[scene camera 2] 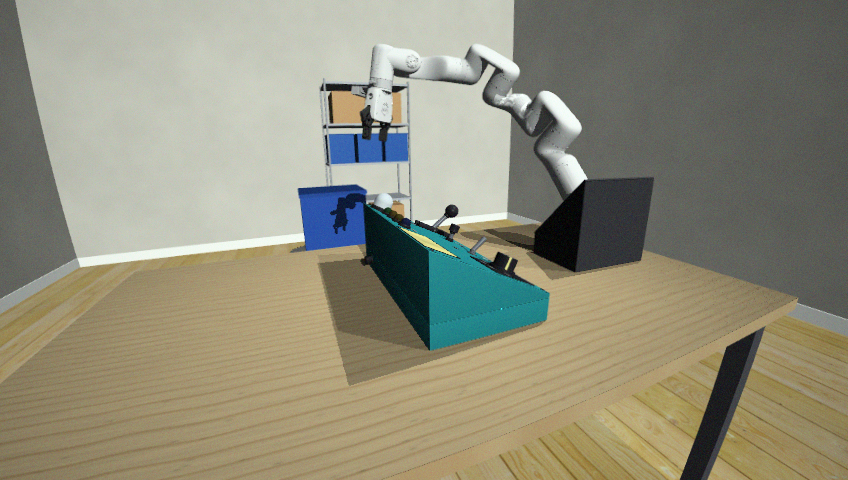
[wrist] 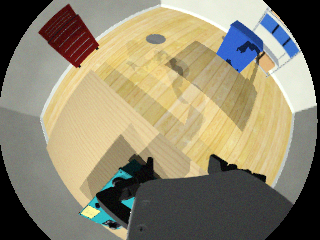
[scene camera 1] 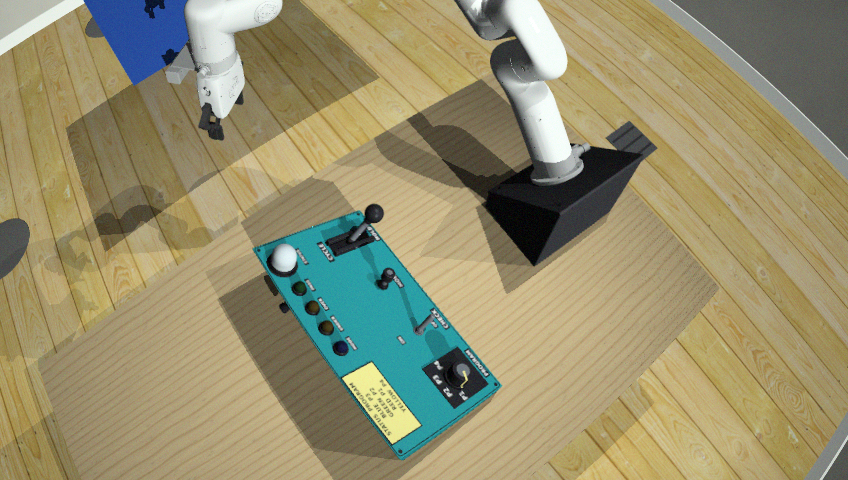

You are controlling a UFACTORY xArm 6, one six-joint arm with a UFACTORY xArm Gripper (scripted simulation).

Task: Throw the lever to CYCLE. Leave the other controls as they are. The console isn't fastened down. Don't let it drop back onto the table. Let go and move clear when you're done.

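Here I see my gripper, which the wrist view shows too. A teal console is also in my sight.
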